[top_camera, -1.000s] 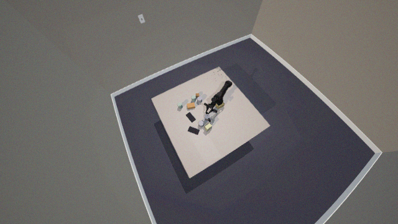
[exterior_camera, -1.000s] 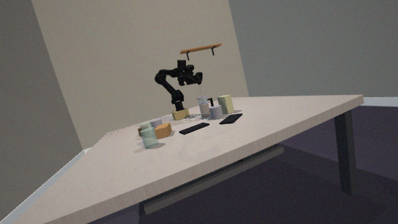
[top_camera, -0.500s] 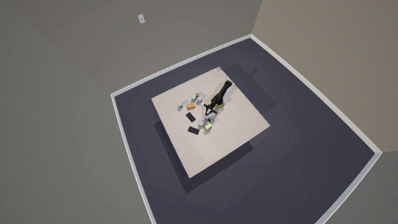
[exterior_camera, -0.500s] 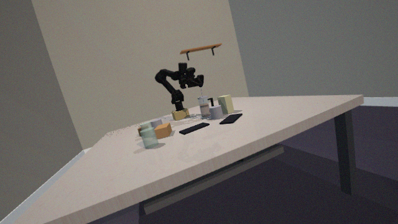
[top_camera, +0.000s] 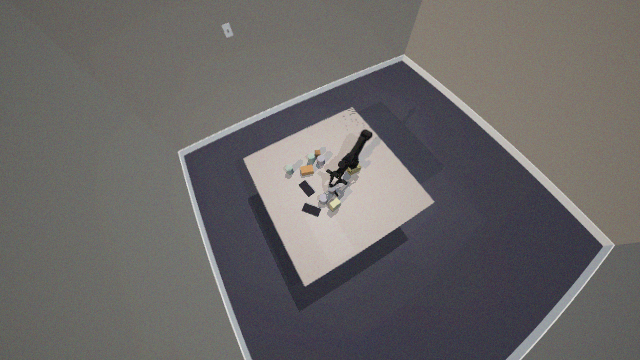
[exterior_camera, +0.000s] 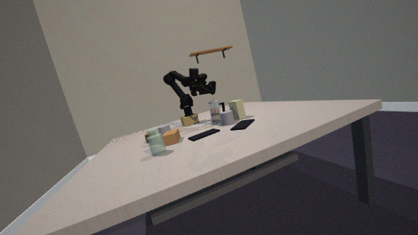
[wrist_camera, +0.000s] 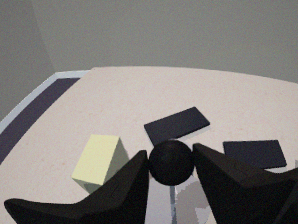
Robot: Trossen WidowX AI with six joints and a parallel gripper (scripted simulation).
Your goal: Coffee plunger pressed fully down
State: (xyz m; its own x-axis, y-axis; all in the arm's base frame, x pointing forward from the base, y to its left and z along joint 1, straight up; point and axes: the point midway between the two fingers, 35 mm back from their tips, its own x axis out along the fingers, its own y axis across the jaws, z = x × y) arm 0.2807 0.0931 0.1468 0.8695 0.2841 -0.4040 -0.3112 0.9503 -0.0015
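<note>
Right now my gripper tip is 20 mm past the coffee press, 10 mm to the right of it and 100 mm above it. From my gripper tip the other things lie so: orange box: 50 mm ahead, 310 mm to the right, 170 mm below; pale yellow box: 30 mm ahead, 110 mm to the left, 140 mm below.
</note>
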